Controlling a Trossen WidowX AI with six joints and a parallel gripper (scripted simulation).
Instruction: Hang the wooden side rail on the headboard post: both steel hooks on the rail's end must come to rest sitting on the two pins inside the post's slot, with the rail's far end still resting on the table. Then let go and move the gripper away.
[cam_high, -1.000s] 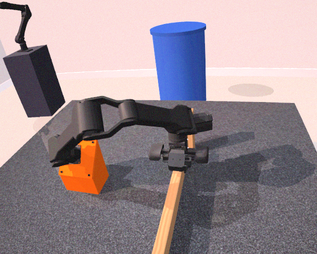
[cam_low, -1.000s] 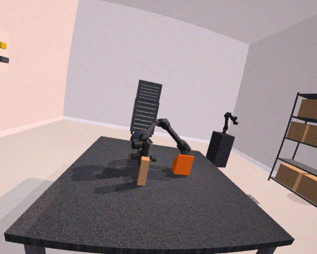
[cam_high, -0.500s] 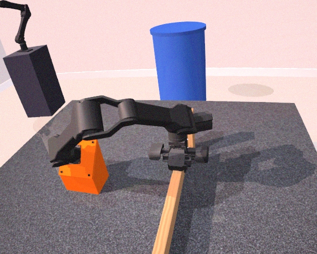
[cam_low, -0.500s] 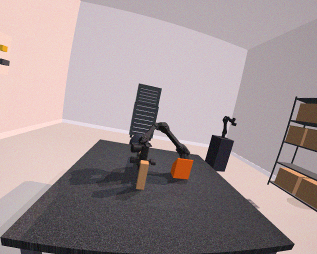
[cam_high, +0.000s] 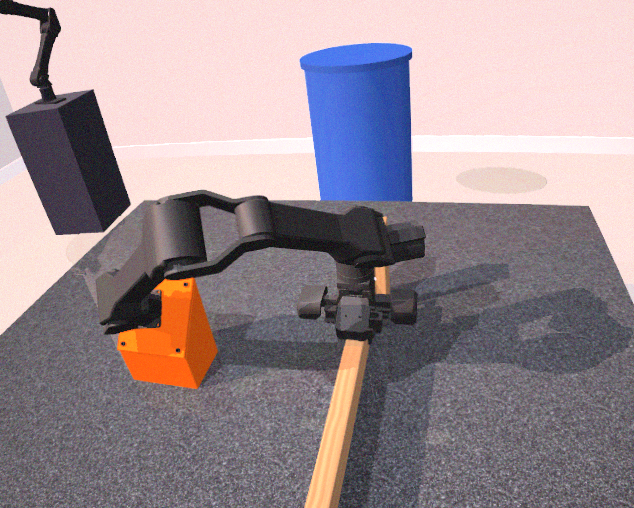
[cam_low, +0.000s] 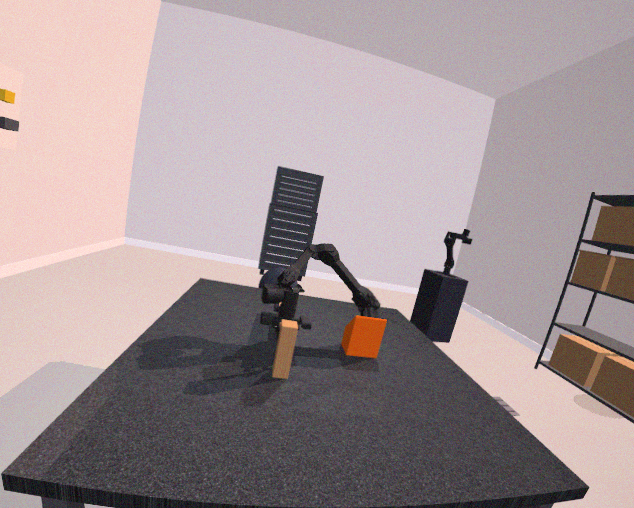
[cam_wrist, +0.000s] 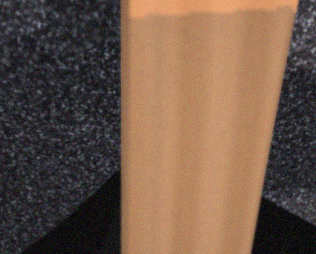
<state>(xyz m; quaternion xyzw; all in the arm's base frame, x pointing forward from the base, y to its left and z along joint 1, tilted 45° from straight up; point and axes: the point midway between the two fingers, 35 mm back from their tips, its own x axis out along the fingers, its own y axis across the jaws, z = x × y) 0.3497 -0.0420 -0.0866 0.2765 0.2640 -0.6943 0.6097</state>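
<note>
The wooden headboard post is 150 mm to the left of my gripper tip, 50 mm above it and 20 mm ahead of it.
</note>
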